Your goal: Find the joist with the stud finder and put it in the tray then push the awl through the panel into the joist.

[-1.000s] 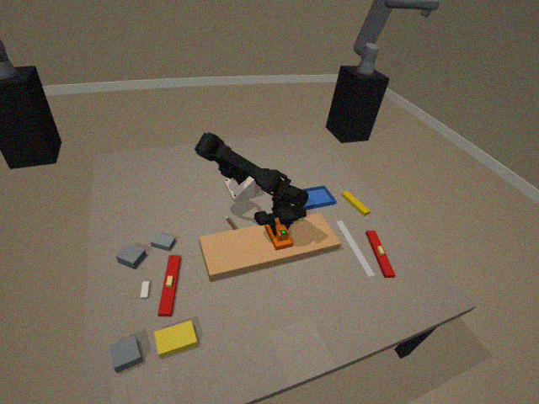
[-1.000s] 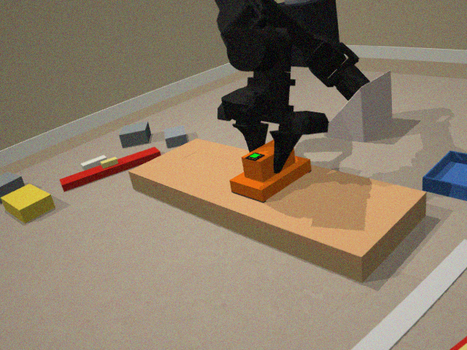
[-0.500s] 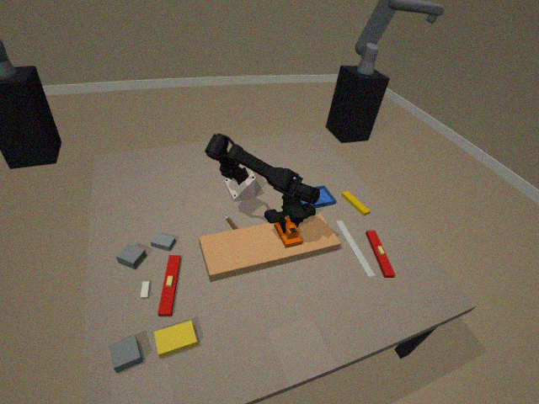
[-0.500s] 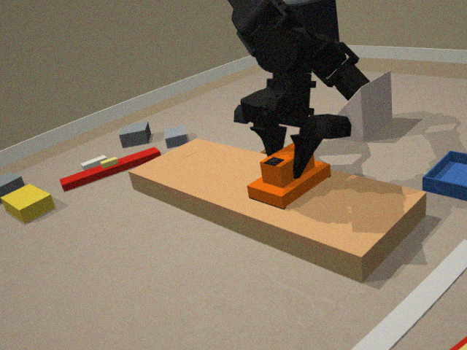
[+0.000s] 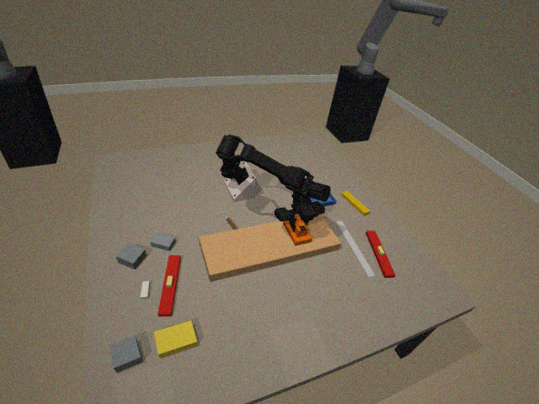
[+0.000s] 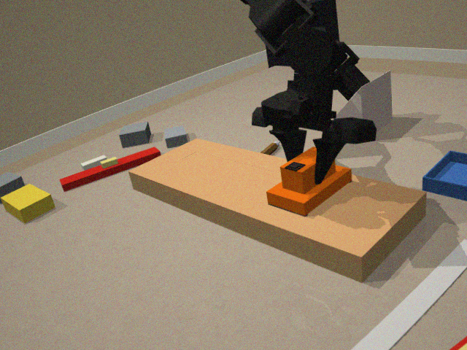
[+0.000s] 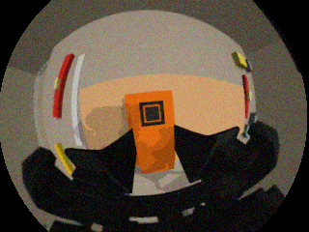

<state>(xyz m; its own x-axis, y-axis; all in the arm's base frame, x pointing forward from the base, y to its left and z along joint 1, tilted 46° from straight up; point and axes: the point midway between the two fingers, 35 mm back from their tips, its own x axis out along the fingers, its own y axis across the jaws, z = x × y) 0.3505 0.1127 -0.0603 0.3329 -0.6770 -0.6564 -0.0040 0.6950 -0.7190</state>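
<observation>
Now: the blue tray 22 cm behind my gripper tip, 19 cm to the left of it and 5 cm below it. Also, from my gripper tip: white strip (9 cm ahead, 22 cm to the left, 6 cm below); awl (18 cm behind, 23 cm to the right, 6 cm below); orange stud finder (1 cm ahead, 2 cm above).
</observation>
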